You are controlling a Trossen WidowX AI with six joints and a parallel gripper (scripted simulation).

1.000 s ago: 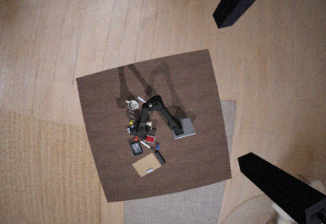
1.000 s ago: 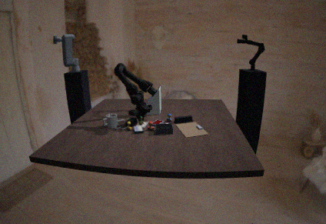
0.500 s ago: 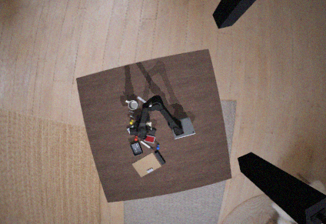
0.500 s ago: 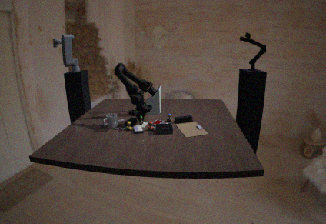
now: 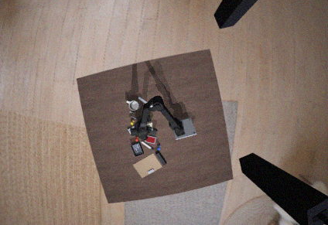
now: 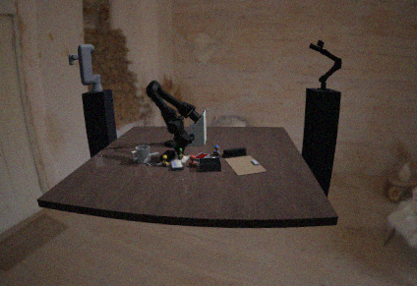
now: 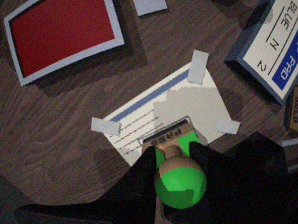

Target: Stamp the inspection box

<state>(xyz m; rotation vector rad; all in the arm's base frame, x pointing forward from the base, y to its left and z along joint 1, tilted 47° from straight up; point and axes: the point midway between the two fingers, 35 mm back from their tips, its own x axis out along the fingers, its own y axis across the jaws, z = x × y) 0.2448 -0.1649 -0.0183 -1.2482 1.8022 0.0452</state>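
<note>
The green-knobbed stamp lies right at my gripper tip. The rest, counted from my gripper tip: blue-and-white box 12 cm ahead, 1 cm to the right, 1 cm below; red ink pad 1 cm ahead, 12 cm to the left, 2 cm below; white card 1 cm ahead, 1 cm to the left, 3 cm below.
</note>
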